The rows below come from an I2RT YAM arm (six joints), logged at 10 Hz.
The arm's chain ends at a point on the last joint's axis. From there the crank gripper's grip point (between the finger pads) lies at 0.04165 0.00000 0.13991 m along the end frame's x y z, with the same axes.
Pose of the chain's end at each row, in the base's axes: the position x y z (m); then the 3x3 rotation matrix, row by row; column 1 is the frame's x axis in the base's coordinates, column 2 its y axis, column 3 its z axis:
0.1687 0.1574 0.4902; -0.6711 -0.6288 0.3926; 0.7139 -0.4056 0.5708; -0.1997 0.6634 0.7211
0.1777 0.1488 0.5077; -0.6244 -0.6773 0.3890; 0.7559 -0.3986 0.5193; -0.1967 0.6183 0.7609
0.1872 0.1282 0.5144; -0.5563 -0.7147 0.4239; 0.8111 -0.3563 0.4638; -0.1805 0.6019 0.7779
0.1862 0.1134 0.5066; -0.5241 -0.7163 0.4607; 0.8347 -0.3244 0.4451; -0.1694 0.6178 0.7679
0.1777 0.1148 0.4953; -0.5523 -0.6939 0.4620; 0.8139 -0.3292 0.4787; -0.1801 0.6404 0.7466
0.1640 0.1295 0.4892; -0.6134 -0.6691 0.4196; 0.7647 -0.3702 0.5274; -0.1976 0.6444 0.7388
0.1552 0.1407 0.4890; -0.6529 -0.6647 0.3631; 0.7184 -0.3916 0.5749; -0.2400 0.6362 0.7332
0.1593 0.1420 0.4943; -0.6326 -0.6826 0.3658; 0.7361 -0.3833 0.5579; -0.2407 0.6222 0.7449
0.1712 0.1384 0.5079; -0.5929 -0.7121 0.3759; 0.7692 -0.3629 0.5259; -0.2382 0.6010 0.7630
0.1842 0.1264 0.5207; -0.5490 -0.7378 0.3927; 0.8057 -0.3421 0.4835; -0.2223 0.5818 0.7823
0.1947 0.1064 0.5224; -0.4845 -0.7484 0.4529; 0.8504 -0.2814 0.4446; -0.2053 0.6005 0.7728
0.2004 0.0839 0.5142; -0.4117 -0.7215 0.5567; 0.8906 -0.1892 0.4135; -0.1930 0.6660 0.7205
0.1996 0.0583 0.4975; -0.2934 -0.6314 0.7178; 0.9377 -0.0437 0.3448; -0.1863 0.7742 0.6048
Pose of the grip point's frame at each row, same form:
0.1957 0.2670 0.5828; -0.6711 -0.6288 0.3926; 0.7139 -0.4056 0.5708; -0.1997 0.6634 0.7211
0.2061 0.2529 0.6060; -0.6244 -0.6773 0.3890; 0.7559 -0.3986 0.5193; -0.1967 0.6183 0.7609
0.2233 0.2269 0.6157; -0.5563 -0.7147 0.4239; 0.8111 -0.3563 0.4638; -0.1805 0.6019 0.7779
0.2288 0.2104 0.6070; -0.5241 -0.7163 0.4607; 0.8347 -0.3244 0.4451; -0.1694 0.6178 0.7679
0.2193 0.2157 0.5923; -0.5523 -0.6939 0.4620; 0.8139 -0.3292 0.4787; -0.1801 0.6404 0.7466
0.1972 0.2351 0.5843; -0.6134 -0.6691 0.4196; 0.7647 -0.3702 0.5274; -0.1976 0.6444 0.7388
0.1788 0.2511 0.5816; -0.6529 -0.6647 0.3631; 0.7184 -0.3916 0.5749; -0.2400 0.6362 0.7332
0.1841 0.2507 0.5885; -0.6326 -0.6826 0.3658; 0.7361 -0.3833 0.5579; -0.2407 0.6222 0.7449
0.1991 0.2440 0.6047; -0.5929 -0.7121 0.3759; 0.7692 -0.3629 0.5259; -0.2382 0.6010 0.7630
0.2163 0.2276 0.6209; -0.5490 -0.7378 0.3927; 0.8057 -0.3421 0.4835; -0.2223 0.5818 0.7823
0.2379 0.2040 0.6220; -0.4845 -0.7484 0.4529; 0.8504 -0.2814 0.4446; -0.2053 0.6005 0.7728
0.2611 0.1788 0.6070; -0.4117 -0.7215 0.5567; 0.8906 -0.1892 0.4135; -0.1930 0.6660 0.7205
0.2878 0.1456 0.5744; -0.2934 -0.6314 0.7178; 0.9377 -0.0437 0.3448; -0.1863 0.7742 0.6048

